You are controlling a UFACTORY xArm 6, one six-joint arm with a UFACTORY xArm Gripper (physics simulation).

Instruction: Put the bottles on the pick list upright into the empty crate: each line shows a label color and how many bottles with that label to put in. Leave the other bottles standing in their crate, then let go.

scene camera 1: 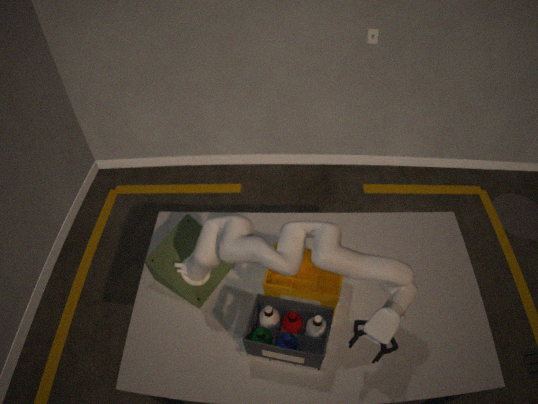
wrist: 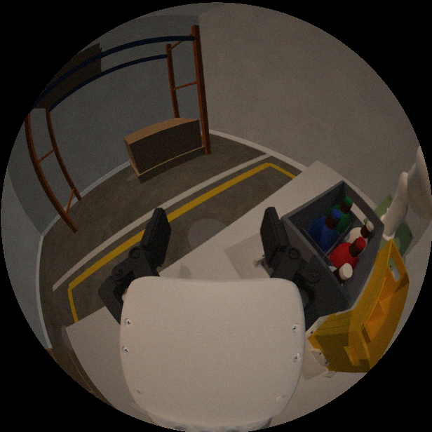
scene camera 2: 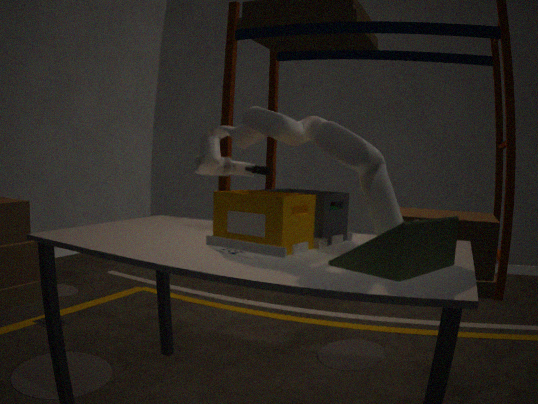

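Where they show: gripper, between the fingertips: [scene camera 1: 361, 354] [scene camera 2: 264, 170]; arm's base, origin of its link: [scene camera 1: 195, 271].
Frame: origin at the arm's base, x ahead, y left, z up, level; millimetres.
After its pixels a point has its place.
The grey crate [scene camera 1: 312, 361] @(x 375, y -475, z 38 mm) [scene camera 2: 334, 227] @(x 200, y -281, z -2 mm) [wrist: 311, 255] holds upright bottles: a green one [scene camera 1: 262, 336] @(x 224, y -362, z 84 mm) [wrist: 338, 216], a blue one [scene camera 1: 287, 342] @(x 302, y -401, z 86 mm) [wrist: 321, 233], a red one [scene camera 1: 292, 323] @(x 335, y -326, z 66 mm) [wrist: 343, 257] and two whitish ones [scene camera 1: 269, 318] @(x 260, y -290, z 64 mm) [scene camera 1: 316, 326] @(x 413, y -356, z 67 mm). The compartment beside the blue bottle shows no bottle. The yellow crate [scene camera 1: 272, 288] @(x 290, y -189, z 99 mm) [scene camera 2: 300, 232] @(x 293, y -95, z 2 mm) [wrist: 340, 340] stands beside the grey one; no bottle shows in its visible part, but the arm hides some of it. My gripper [scene camera 1: 364, 353] @(x 508, y -528, z 180 mm) [scene camera 2: 266, 170] @(x 508, y -528, z 180 mm) [wrist: 214, 218] is open and empty, raised above the table to the side of the grey crate. No readable pick list shows.
A green block [scene camera 1: 165, 267] @(x -116, y 4, z 48 mm) [scene camera 2: 400, 250] @(x -1, y 241, z 18 mm) lies at the arm's base on the table [scene camera 1: 450, 350] @(x 933, y -565, z -60 mm) [scene camera 2: 125, 235] @(x 935, y -120, z -60 mm). The arm [scene camera 1: 370, 267] @(x 570, y -313, z 335 mm) [scene camera 2: 345, 142] @(x 158, y 12, z 279 mm) reaches over the yellow crate. A tall orange-and-blue rack [scene camera 2: 507, 150] [wrist: 202, 100] stands beyond the table.
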